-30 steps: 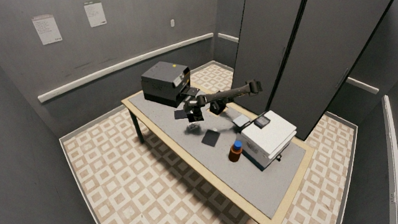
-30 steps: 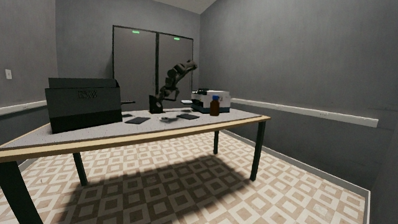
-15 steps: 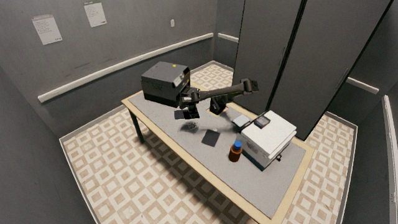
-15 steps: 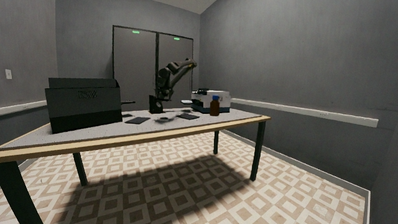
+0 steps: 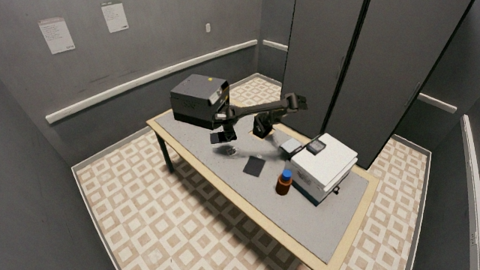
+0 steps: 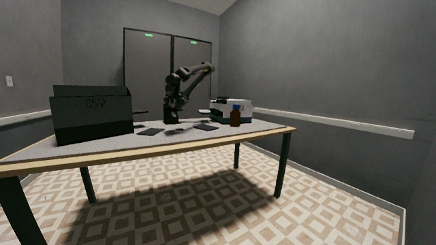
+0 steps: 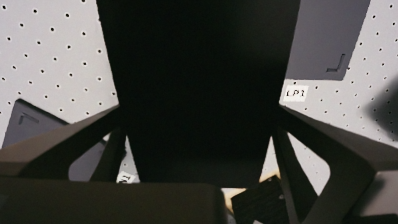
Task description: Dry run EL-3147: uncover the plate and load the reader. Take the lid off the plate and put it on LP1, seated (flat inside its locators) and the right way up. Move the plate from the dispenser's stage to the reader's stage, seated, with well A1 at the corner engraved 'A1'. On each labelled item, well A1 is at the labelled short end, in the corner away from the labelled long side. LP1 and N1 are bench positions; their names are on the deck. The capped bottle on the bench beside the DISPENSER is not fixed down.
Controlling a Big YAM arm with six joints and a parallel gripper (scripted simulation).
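My hand is 150 mm past the LP1 label, 70 mm to the left of it and 160 mm above it. Round my hand: dark lid right at my hand; then dark flat pad 250 mm to the left, 150 mm below; then white multi-well plate 260 mm behind, 380 mm to the left, 60 mm below.
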